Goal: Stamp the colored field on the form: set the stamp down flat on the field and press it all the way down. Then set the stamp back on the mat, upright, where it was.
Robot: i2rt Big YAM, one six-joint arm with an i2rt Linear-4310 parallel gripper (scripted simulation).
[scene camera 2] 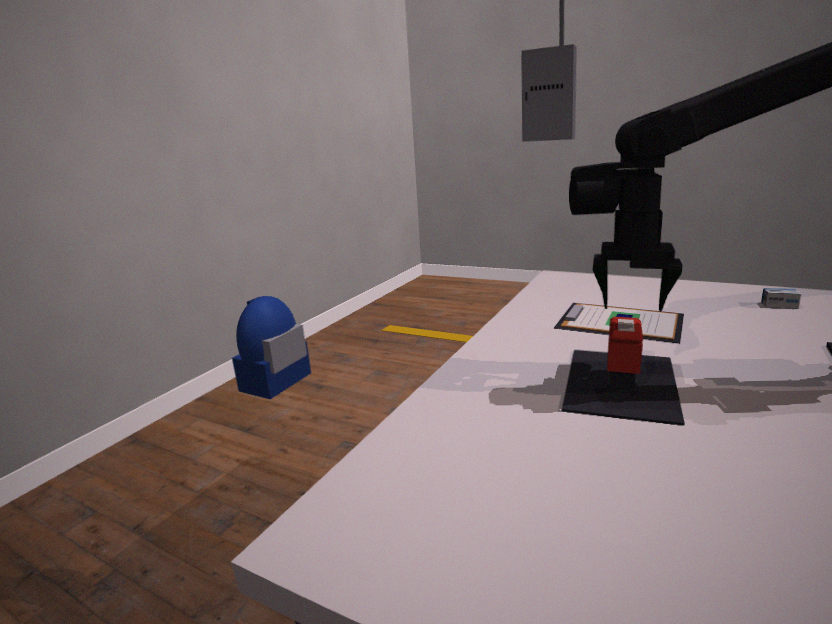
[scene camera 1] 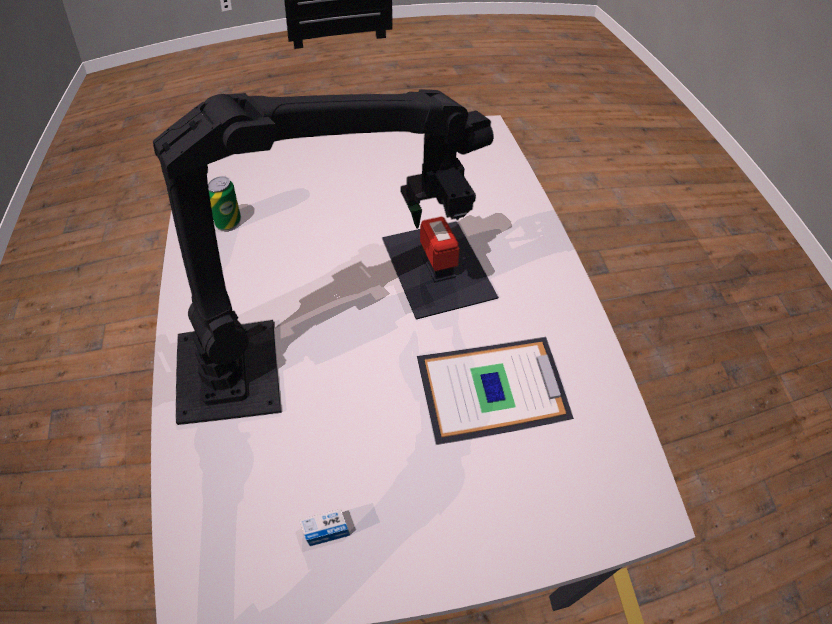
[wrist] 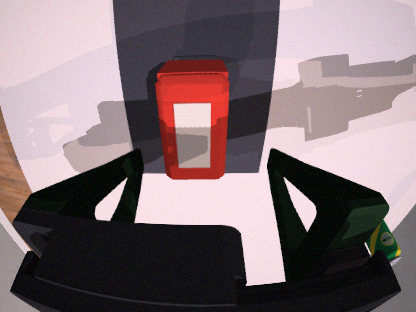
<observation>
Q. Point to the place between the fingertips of my gripper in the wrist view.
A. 205, 157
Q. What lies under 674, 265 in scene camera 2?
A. My gripper.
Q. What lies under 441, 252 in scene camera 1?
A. A red stamp.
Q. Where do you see a dark mat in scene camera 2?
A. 657, 400
</observation>
